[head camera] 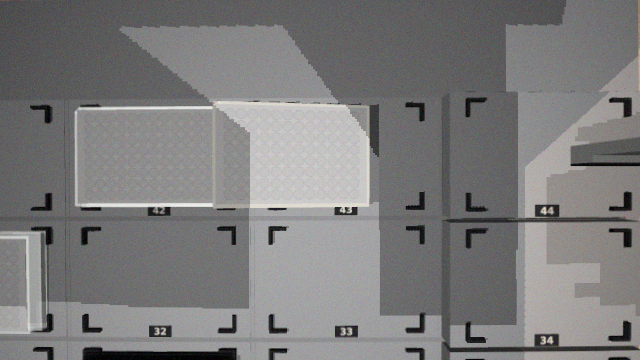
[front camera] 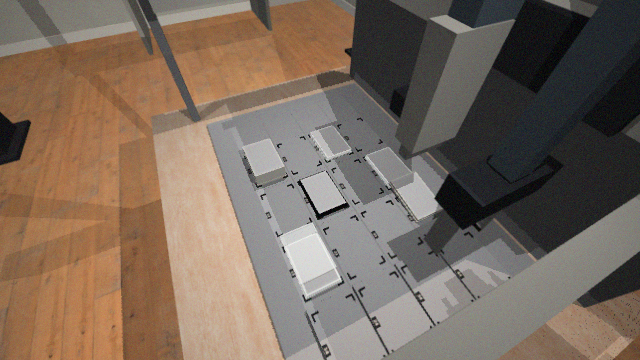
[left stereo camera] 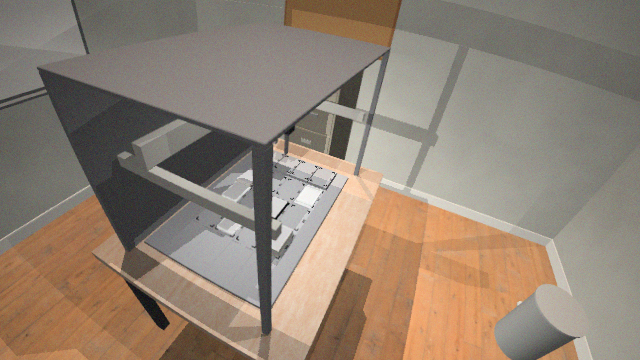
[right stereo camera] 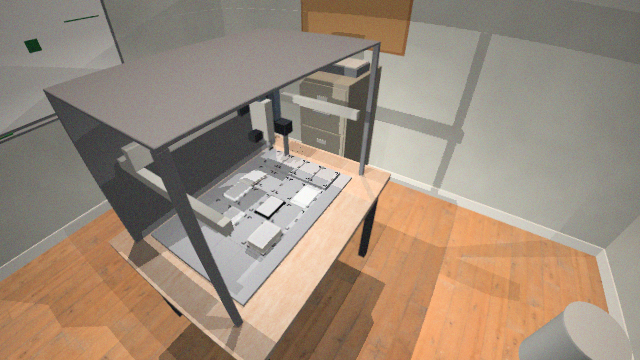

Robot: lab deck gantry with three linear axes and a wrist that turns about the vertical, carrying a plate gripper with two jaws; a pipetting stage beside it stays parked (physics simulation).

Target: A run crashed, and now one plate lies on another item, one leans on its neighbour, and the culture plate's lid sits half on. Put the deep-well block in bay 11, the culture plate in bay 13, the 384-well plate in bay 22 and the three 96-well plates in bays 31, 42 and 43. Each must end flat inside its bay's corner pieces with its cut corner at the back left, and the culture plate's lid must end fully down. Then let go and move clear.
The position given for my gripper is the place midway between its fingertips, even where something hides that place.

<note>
I see my gripper (front camera: 453, 234), a 96-well plate (head camera: 162, 156), a clear lid (front camera: 310, 259) and a bay 33 (head camera: 374, 274).
The 96-well plate also shows in the front camera view (front camera: 386, 164). The bay 33 also shows in the front camera view (front camera: 397, 236). The head camera view does not show the clear lid: it is out of frame.
</note>
